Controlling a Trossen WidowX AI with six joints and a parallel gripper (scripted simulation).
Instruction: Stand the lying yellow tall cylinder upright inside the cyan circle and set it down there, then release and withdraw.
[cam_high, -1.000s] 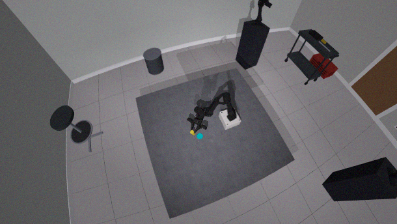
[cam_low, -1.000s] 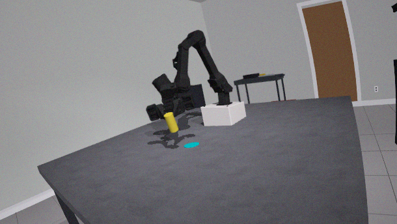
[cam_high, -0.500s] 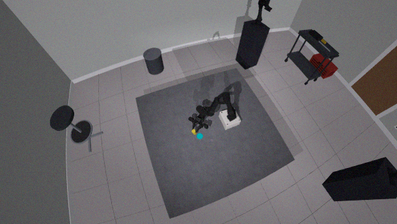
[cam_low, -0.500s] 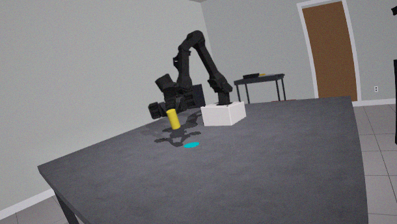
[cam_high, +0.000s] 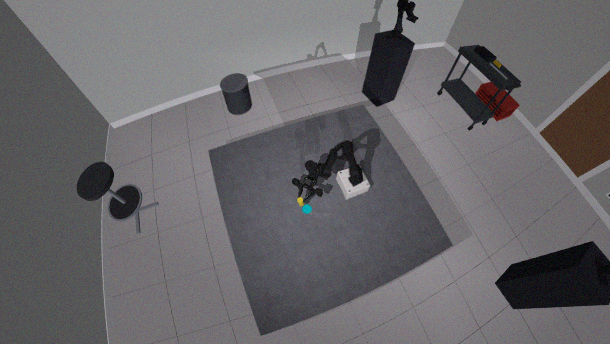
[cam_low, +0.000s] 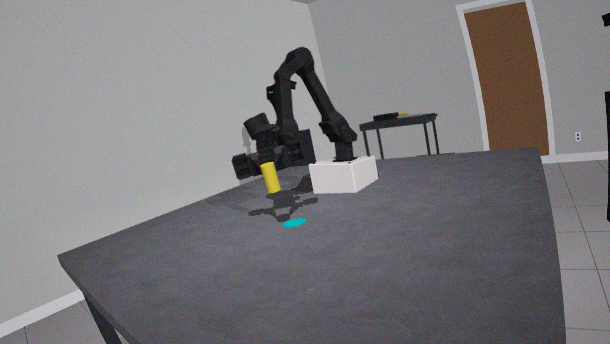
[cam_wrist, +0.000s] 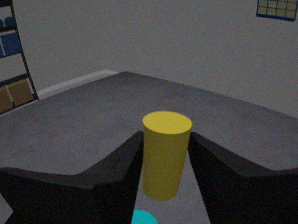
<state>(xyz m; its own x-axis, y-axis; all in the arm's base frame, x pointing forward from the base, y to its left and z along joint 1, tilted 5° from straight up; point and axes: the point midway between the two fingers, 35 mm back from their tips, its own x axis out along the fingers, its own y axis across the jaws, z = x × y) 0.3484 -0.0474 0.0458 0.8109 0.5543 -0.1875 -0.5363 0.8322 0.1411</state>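
The cyan circle lies 150 mm below my gripper tip, 40 mm behind it and 10 mm to the left of it. Also, from my gripper tip: yellow tall cylinder: 20 mm below.
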